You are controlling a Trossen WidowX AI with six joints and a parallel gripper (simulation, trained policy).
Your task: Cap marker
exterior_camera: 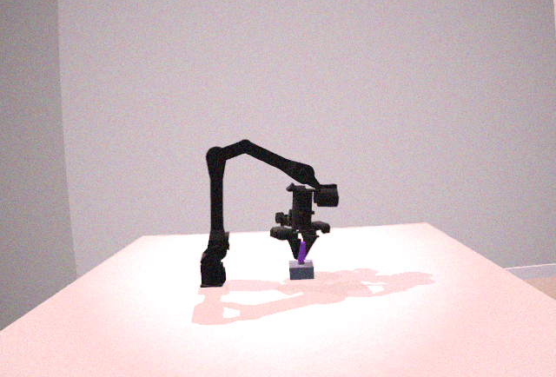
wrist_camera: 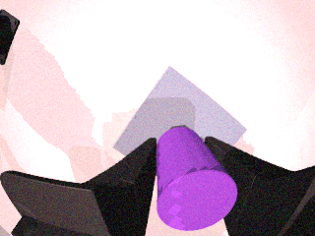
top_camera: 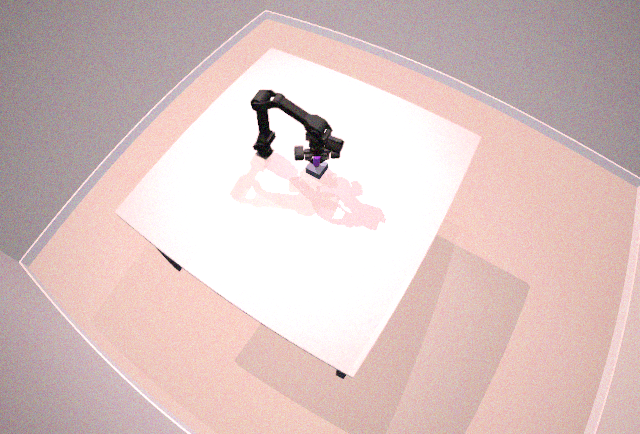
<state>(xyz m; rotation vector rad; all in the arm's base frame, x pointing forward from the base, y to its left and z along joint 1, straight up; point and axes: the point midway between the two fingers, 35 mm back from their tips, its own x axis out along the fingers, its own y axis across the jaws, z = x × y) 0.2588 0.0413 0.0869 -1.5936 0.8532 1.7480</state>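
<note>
Now: gripper tip 2 cm below the purple cap. Round my gripper tip: grey holder block: 3 cm below.
</note>
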